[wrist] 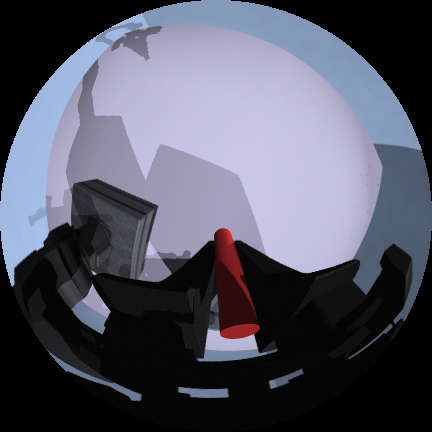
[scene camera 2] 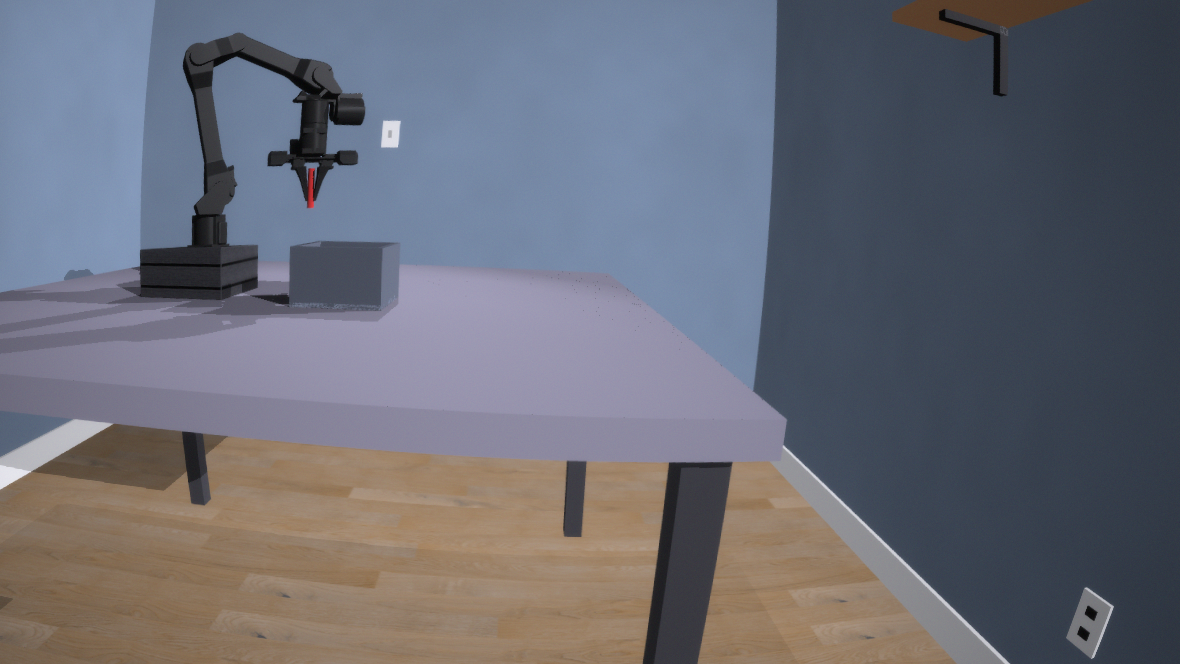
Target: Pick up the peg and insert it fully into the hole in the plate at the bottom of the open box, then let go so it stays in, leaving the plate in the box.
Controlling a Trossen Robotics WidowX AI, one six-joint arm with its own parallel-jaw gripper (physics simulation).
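Places are measured from the arm's base along level axes (x ahead, y left, z up), in metres.
Where they show: gripper, fingertip midpoint: (wrist: 223, 245) (scene camera 2: 310, 201); arm's base at its link origin: (wrist: 97, 237) (scene camera 2: 208, 246).
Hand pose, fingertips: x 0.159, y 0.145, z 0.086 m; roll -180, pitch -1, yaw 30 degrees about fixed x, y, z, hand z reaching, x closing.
Things, the pixels of their top centre, and the offset from my fingertips. Level surfaces: height alone.
- red peg at its top centre: (wrist: 242, 332) (scene camera 2: 312, 168) dy +0.001, dx -0.001, dz +0.066 m
- grey open box at its top centre: (scene camera 2: 347, 244) dy -0.177, dx +0.160, dz -0.073 m
- table at its surface level: dz -0.171 m
The red peg (scene camera 2: 311, 188) (wrist: 231, 282) is held nearly upright in the air, with its lower end pointing down past the fingertips. My gripper (scene camera 2: 311, 198) (wrist: 223, 245) is shut on the peg, and the fingertips grip it near its lower end. The grey open box (scene camera 2: 336, 276) stands on the table. In the scene view the peg's lower end shows above the left part of the box's rim, with a gap; how they line up in depth I cannot tell. The plate and its hole are hidden behind the box's walls in the scene view.
The dark arm base (scene camera 2: 198, 270) (wrist: 115, 230) stands on the table (scene camera 2: 495, 355) (wrist: 280, 125), left of the box in the scene view. Shadows lie across the table. A wall shelf (scene camera 2: 961, 20) is at the top right.
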